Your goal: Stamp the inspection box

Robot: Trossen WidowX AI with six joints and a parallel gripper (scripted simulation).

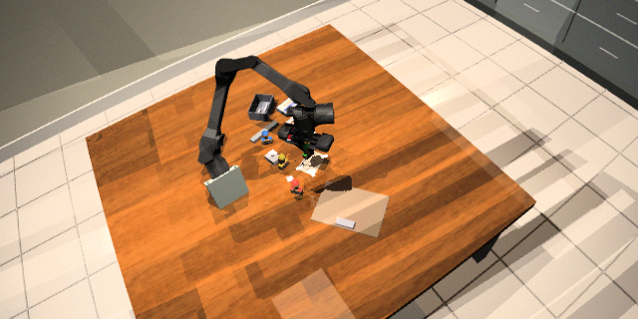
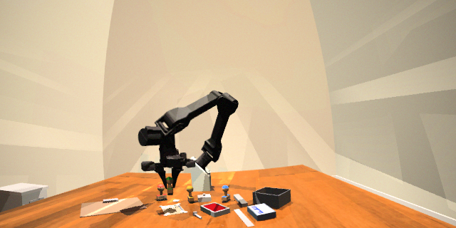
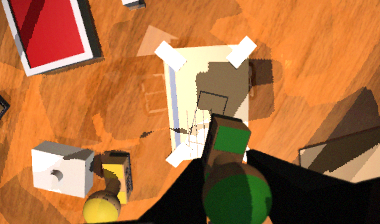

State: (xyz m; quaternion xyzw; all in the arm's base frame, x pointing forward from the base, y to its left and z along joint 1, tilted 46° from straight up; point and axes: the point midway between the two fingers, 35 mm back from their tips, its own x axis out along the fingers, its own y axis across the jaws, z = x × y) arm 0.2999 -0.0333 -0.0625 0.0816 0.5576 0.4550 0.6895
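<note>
My gripper tip is 10 mm short of the white card, 10 mm to the right of it and 80 mm above it. Round my gripper tip: red-knobbed stamp (100 mm behind, 70 mm to the right, 60 mm below); yellow-knobbed stamp (80 mm behind, 50 mm to the left, 60 mm below); green-knobbed stamp (right at my gripper tip).
</note>
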